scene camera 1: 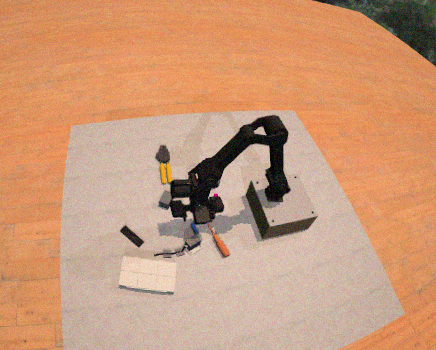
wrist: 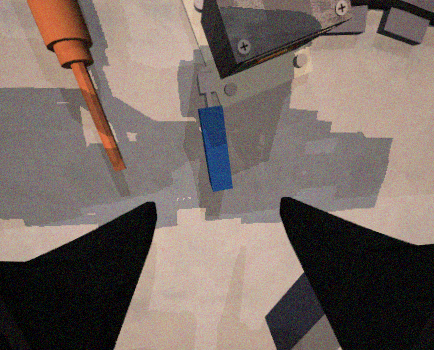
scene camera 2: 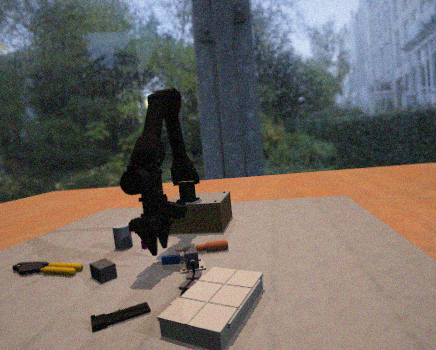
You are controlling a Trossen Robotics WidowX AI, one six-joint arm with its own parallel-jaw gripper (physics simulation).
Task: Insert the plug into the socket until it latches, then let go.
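Frame: origin at the arm's base, x ahead, y left, z up, level; millimetres.
Where they show: gripper, fingertip midpoint: (scene camera 1: 193,219) (wrist: 218,207) (scene camera 2: 160,251); arm's base, link origin: (scene camera 1: 274,195) (scene camera 2: 188,200).
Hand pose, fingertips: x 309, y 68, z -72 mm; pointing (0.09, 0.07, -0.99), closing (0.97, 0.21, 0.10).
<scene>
Each offset is from my fingertips to the top centre of the thing. "spot": to the spot under its first point.
The blue plug {dx -8, dy +37, dz -12 mm} (scene camera 1: 195,228) (scene camera 2: 171,259) (wrist: 216,148) lies flat on the mat, its slim grey tip pointing at the socket's base plate. The socket {dx +9, dy +95, dz +13 mm} (scene camera 1: 192,243) (scene camera 2: 191,260) (wrist: 270,30) is a dark grey housing with screws on a pale plate. In the wrist view the plug's tip is outside the housing, beside its left lower corner. My gripper (scene camera 1: 196,214) (scene camera 2: 158,248) (wrist: 218,207) is open and empty, above the mat. In the wrist view the plug's blue end shows just above the gap between the fingertips, nearer the middle than either finger.
An orange screwdriver {dx -87, dy +75, dz -5 mm} (scene camera 1: 221,244) (scene camera 2: 212,246) (wrist: 62,25) lies beside the plug. A cable with clips (scene camera 1: 170,251) runs from the socket towards a white tiled box {dx +167, dy +224, dz +3 mm} (scene camera 1: 147,274) (scene camera 2: 212,300). A grey cube {dx +102, dy -100, dz +3 mm} (scene camera 2: 103,270), black bar {dx +233, dy +64, dz -16 mm} (scene camera 1: 132,236) (scene camera 2: 120,316), yellow-handled pliers {spot: dx +120, dy -277, dz -12 mm} (scene camera 1: 164,165) (scene camera 2: 47,268) and grey cylinder {dx -94, dy -202, dz +38 mm} (scene camera 2: 122,238) stand around.
</scene>
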